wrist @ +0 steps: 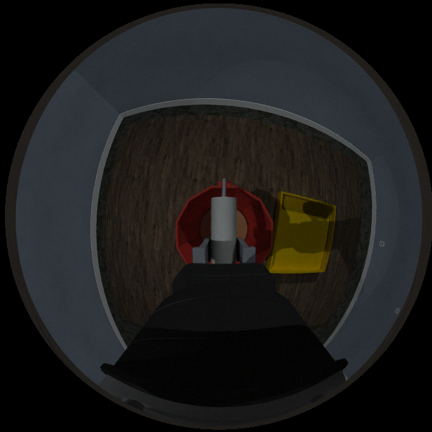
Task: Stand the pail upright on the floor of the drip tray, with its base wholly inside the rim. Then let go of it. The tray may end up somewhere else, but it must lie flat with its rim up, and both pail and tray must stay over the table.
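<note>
The red pail (187,222) shows open end up in the middle of the wrist view, with a round brown patch at its bottom. Its thick pale-grey handle grip (223,215) stands across the opening. My gripper (223,245) is shut on this grip, one finger on each side. The near part of the pail is hidden behind my gripper body. The yellow drip tray (300,260) lies flat, rim up, to the right of the pail. The pail's right edge meets the tray's left edge in this view; the pail's height above the table cannot be told.
The brown wooden table top (160,150) lies under the pail and tray. A dark mottled floor strip (365,200) shows past its edge, with blue-grey walls (55,200) beyond. Dark shadows fall across the tray and the table to its right.
</note>
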